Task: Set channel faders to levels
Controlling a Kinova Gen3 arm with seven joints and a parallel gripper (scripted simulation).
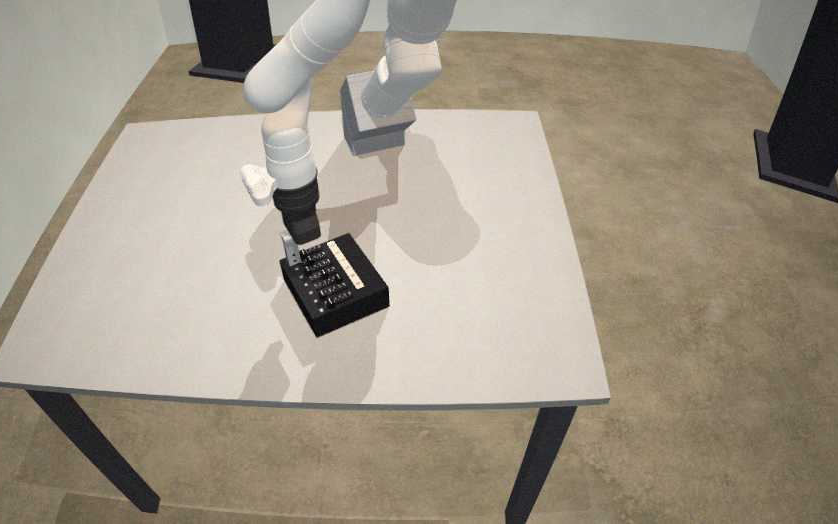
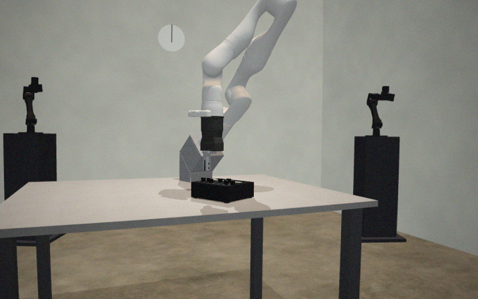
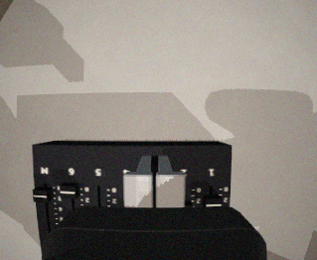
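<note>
My hand is 4 cm past the channel 2 cap and 5 cm above it. Round my hand: master cap: 4 cm ahead, 9 cm to the left, 5 cm below; then channel 6 cap: 2 cm ahead, 7 cm to the left, 5 cm below; then channel 1 cap: 5 cm behind, 2 cm to the right, 5 cm below.
</note>
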